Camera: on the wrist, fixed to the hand. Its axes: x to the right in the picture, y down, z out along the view.
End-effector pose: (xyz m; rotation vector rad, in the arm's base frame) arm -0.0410 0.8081 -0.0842 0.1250 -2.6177 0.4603
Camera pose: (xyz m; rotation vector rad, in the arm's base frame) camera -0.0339 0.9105 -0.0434 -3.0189 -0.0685 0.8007
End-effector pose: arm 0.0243 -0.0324 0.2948 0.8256 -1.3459 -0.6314
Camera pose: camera 0.0918 0.0165 0.3673 -1.3228 -0.6558 1.8144
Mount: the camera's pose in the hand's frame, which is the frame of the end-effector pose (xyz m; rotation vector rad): 0.0122 0.0828 -0.0721 0.0333 0.5491 3.0483
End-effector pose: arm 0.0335 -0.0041 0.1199 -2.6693 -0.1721 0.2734
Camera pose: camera 0.0675 -0.1063 0.1443 0.2941 -2.9807 -0.1571
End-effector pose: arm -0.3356 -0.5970 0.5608 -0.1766 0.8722 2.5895
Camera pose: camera -0.3813 -0.6965 0.5462 -0.2909 -0.2320 -0.4112
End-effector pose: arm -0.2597 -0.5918 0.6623 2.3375 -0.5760 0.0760
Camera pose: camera -0.2763 -0.6020 0.7710 -0.6282 -2.6009 1.6127
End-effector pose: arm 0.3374 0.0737 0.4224 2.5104 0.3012 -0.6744
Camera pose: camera 0.4046 0.0437 0.5048 0.4884 -2.3934 1.1409
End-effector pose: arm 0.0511 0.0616 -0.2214 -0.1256 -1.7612 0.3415
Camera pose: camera 0.1100 0.1551 -0.2214 -2.4291 0.4662 1.9242
